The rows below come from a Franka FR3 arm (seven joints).
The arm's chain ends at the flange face. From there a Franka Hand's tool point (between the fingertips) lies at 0.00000 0.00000 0.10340 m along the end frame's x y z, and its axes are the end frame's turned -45 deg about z.
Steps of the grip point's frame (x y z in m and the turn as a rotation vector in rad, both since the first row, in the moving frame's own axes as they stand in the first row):
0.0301 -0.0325 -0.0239 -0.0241 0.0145 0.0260
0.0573 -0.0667 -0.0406 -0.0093 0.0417 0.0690
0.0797 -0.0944 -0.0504 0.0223 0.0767 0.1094
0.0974 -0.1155 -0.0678 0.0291 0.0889 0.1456
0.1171 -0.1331 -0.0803 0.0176 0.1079 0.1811
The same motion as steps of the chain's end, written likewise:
-0.0045 -0.0450 -0.0239 -0.0068 0.0273 0.0260
-0.0105 -0.0854 -0.0405 0.0229 0.0361 0.0690
-0.0148 -0.1161 -0.0501 0.0700 0.0385 0.1094
-0.0178 -0.1423 -0.0673 0.0834 0.0423 0.1456
-0.0187 -0.1684 -0.0797 0.0887 0.0639 0.1811

